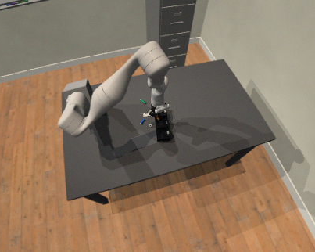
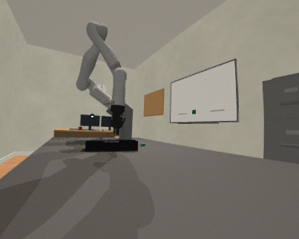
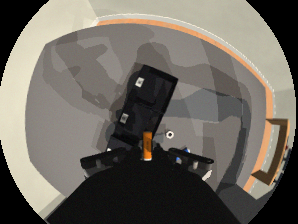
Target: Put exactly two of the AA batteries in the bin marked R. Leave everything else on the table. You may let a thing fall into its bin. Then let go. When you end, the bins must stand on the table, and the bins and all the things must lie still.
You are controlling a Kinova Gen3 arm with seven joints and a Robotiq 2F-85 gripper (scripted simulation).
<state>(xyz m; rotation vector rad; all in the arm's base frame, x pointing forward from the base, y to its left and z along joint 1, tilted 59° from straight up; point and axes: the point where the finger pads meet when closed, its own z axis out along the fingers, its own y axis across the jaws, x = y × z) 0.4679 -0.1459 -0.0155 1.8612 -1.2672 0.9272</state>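
Now: the black bin 7 cm below my hand, 3 cm to the right of it and 3 cm ahead of it. Round my hand: orange AA battery: 2 cm below; grey ring: 8 cm below, 5 cm behind, 2 cm to the right; white block: 8 cm below, 7 cm to the left, 6 cm behind.
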